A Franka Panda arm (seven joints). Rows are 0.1 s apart.
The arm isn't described. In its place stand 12 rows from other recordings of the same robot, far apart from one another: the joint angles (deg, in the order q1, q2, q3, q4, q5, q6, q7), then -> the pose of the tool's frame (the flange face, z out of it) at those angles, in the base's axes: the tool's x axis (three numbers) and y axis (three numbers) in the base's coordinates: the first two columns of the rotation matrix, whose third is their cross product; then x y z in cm.
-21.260, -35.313, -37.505, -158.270, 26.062, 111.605, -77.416 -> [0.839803, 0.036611, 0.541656, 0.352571, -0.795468, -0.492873, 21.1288, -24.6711, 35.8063]
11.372, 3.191, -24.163, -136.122, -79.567, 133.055, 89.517 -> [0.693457, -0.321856, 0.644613, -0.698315, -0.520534, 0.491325, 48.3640, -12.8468, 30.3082]
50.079, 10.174, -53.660, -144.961, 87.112, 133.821, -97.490 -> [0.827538, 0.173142, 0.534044, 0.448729, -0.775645, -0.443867, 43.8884, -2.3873, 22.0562]
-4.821, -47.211, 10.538, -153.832, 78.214, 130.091, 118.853 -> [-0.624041, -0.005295, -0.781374, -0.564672, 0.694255, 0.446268, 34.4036, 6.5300, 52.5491]
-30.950, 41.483, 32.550, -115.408, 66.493, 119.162, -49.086 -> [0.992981, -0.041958, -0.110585, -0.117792, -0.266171, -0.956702, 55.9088, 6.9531, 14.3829]
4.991, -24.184, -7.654, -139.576, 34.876, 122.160, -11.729 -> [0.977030, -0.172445, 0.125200, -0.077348, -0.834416, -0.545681, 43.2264, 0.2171, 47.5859]
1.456, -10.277, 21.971, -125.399, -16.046, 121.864, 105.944 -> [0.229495, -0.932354, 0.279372, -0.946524, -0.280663, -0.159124, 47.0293, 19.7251, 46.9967]
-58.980, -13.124, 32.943, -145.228, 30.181, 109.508, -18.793 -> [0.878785, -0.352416, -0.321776, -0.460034, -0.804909, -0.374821, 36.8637, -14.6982, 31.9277]
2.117, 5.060, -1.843, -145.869, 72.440, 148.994, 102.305 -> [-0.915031, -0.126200, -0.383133, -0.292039, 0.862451, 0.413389, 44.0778, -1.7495, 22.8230]
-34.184, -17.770, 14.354, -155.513, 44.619, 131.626, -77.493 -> [0.869814, 0.339756, 0.357757, 0.449665, -0.844313, -0.291439, 36.2597, -12.0821, 31.4202]
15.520, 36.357, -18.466, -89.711, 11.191, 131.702, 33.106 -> [0.770153, -0.624901, 0.127922, -0.624167, -0.779640, -0.050760, 71.2110, 0.3586, 29.9302]
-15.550, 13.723, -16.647, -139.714, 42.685, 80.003, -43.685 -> [0.855306, 0.129347, -0.501718, -0.441595, -0.324512, -0.836472, 33.8863, -12.2999, 21.1393]
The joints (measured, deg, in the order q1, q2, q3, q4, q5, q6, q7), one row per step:
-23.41 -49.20 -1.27 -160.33 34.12 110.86 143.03
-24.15 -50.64 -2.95 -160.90 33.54 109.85 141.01
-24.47 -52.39 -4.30 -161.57 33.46 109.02 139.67
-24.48 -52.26 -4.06 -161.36 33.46 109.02 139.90
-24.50 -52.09 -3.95 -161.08 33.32 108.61 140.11
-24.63 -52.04 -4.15 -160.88 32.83 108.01 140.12
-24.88 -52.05 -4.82 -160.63 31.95 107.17 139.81
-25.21 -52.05 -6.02 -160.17 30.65 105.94 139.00
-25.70 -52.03 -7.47 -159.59 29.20 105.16 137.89
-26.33 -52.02 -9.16 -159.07 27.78 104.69 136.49
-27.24 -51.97 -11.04 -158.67 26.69 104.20 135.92
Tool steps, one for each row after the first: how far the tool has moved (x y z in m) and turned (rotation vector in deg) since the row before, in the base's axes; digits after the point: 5 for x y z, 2 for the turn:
-0.00931 -0.00787 0.00166 0.31 -1.39 0.64
-0.00837 -0.00345 0.00253 0.52 -1.51 0.47
0.00106 0.00055 0.00105 -0.14 0.12 -0.06
0.00052 0.00046 0.00091 0.02 0.36 0.14
-0.00103 -0.00112 0.00045 -0.02 0.39 0.22
-0.00265 -0.00363 0.00072 -0.03 0.30 0.33
-0.00419 -0.00630 0.00173 -0.03 0.15 0.66
-0.00464 -0.00934 0.00290 -0.35 -0.38 0.36
-0.00563 -0.01142 0.00261 -0.38 -0.74 0.12
-0.00709 -0.01278 0.00137 0.34 -0.40 -1.06

